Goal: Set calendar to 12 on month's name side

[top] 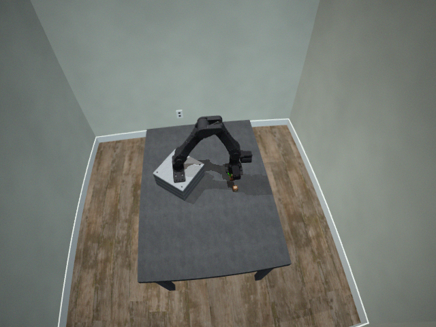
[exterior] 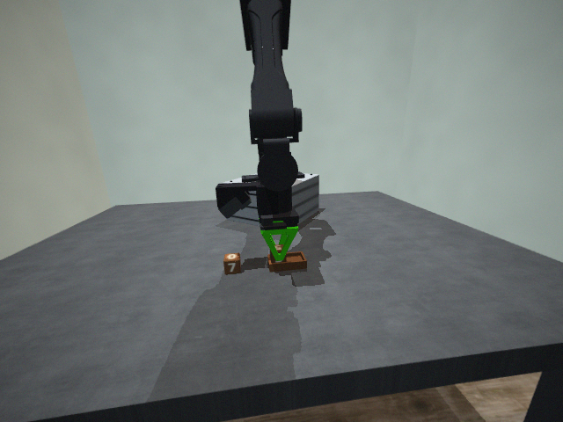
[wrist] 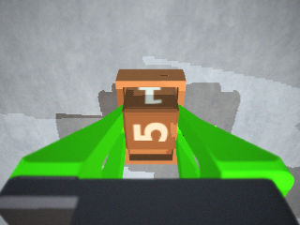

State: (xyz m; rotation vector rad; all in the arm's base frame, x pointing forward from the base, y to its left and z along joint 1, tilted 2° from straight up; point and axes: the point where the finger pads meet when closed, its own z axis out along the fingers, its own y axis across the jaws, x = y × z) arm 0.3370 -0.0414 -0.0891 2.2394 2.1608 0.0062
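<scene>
Right now my hand is 2 cm to the right of the brown tray and 2 cm above it.
</scene>
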